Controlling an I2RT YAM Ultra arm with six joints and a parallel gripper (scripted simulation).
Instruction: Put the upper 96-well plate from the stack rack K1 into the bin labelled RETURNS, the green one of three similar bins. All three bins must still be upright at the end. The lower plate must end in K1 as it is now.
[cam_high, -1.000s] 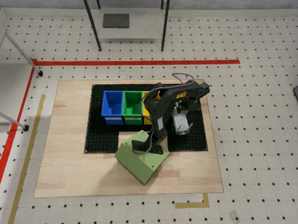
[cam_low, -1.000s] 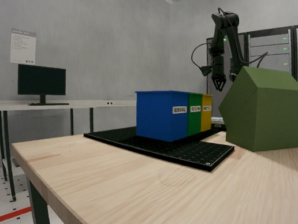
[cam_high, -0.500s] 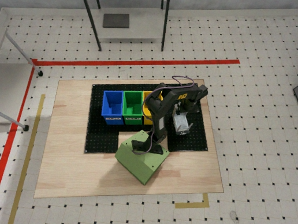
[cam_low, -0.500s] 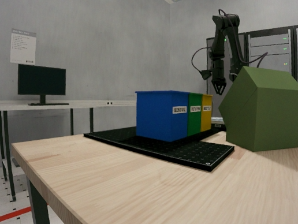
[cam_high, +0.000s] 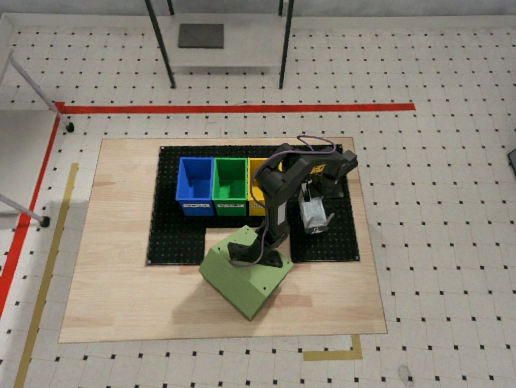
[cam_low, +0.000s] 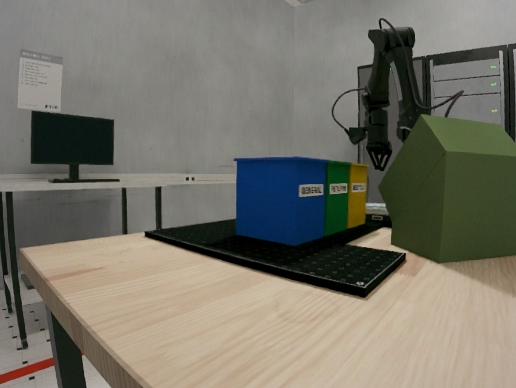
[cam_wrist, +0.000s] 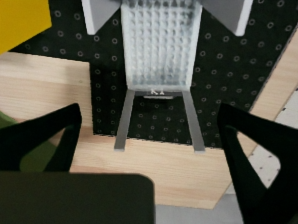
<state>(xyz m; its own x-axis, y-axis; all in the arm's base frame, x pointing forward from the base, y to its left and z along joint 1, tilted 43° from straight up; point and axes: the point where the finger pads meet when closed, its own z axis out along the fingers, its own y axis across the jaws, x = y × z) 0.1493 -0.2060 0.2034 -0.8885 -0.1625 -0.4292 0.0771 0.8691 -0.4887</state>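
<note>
Now: hand 10 mm to the left of the clear 96-well plate and 140 mm above it. The rest, counted from my hand: green returns bin (160 mm ahead, 300 mm to the left, 90 mm below); yellow bin (130 mm ahead, 170 mm to the left, 90 mm below); blue bin (190 mm ahead, 430 mm to the left, 90 mm below).
</note>
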